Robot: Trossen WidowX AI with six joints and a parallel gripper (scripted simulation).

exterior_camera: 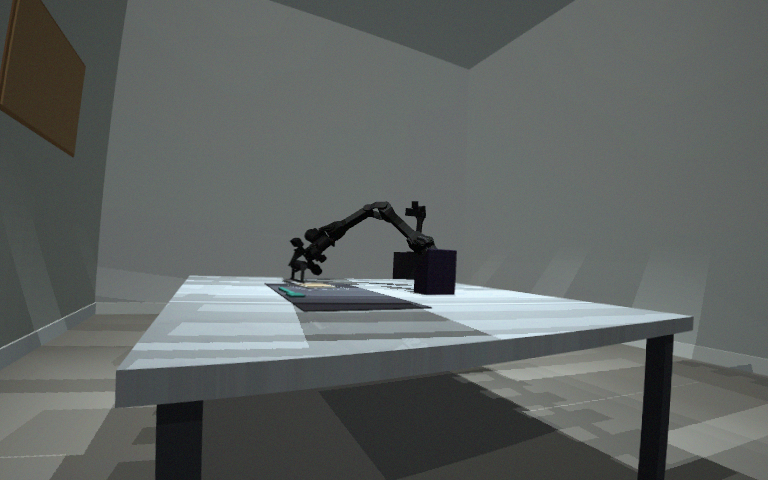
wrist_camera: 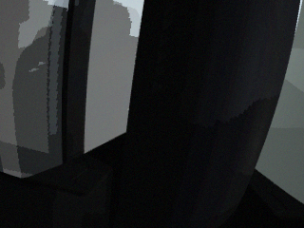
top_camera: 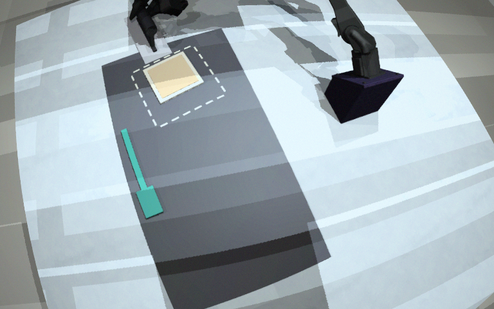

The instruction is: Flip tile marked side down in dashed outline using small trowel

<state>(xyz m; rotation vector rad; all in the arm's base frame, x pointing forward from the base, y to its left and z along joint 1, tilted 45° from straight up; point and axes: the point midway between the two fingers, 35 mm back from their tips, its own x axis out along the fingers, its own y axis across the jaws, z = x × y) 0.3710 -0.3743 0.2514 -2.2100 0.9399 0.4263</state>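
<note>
Right now my gripper tip is 130 mm short of the green trowel, 400 mm to the right of it and 50 mm above it. From my gripper tip the other things lie so: tile (30 mm behind, 190 mm to the left, 50 mm below); dark mat (10 mm behind, 400 mm to the left, 70 mm below).
</note>
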